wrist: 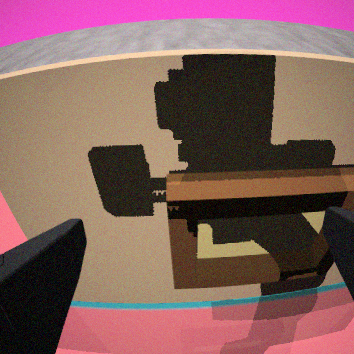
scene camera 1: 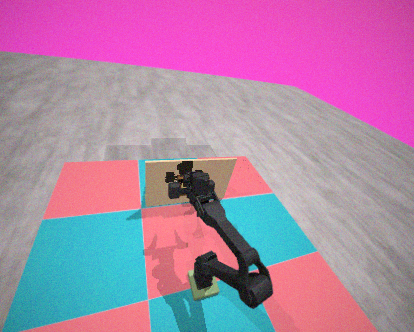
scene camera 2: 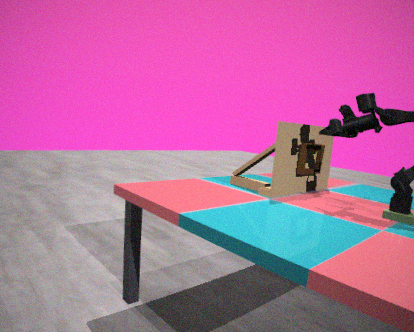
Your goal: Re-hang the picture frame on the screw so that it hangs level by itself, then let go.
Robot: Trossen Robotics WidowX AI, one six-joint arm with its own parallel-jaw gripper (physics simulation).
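Pixels of known places: gripper, fingertip midpoint: (wrist: 208, 226) (scene camera 2: 324, 133); arm's base at its link origin: (scene camera 1: 202, 279) (scene camera 2: 400, 211).
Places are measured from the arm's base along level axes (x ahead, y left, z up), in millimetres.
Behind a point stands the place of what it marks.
The brown picture frame (scene camera 2: 301, 161) @[y 19, x 407, z 119 mm] (wrist: 255, 186) @[y -41, x 399, z 193 mm] is upright on the front of the tan board (scene camera 2: 286, 150) @[y 105, x 433, z 162 mm] (wrist: 45, 150) @[y 105, x 433, z 213 mm] (scene camera 1: 156, 185) @[y 114, x 434, z 128 mm], with a yellowish panel in its opening. In the wrist view its top bar runs nearly parallel to the board's lower edge, and its right part is cut off or behind the right finger. In scene camera 1 the arm hides most of it. The screw does not show. My gripper (scene camera 2: 323, 132) @[y 3, x 326, z 243 mm] (wrist: 208, 226) @[y 3, x 326, z 243 mm] is open and empty, in front of the board and above the frame's height, with the frame shifted toward the right finger in the wrist view.
A slanted brace (scene camera 2: 255, 160) @[y 115, x 573, z 101 mm] supports the board from behind. The board stands on the pink and teal checkered table (scene camera 1: 95, 255) @[y 397, x 220, z -26 mm] (scene camera 2: 225, 225) @[y 588, x 304, z -25 mm]. Dark shadows of the arm fall across the board and frame. The arm's greenish base (scene camera 1: 205, 293) @[y 8, x -52, z 0 mm] stands in front.
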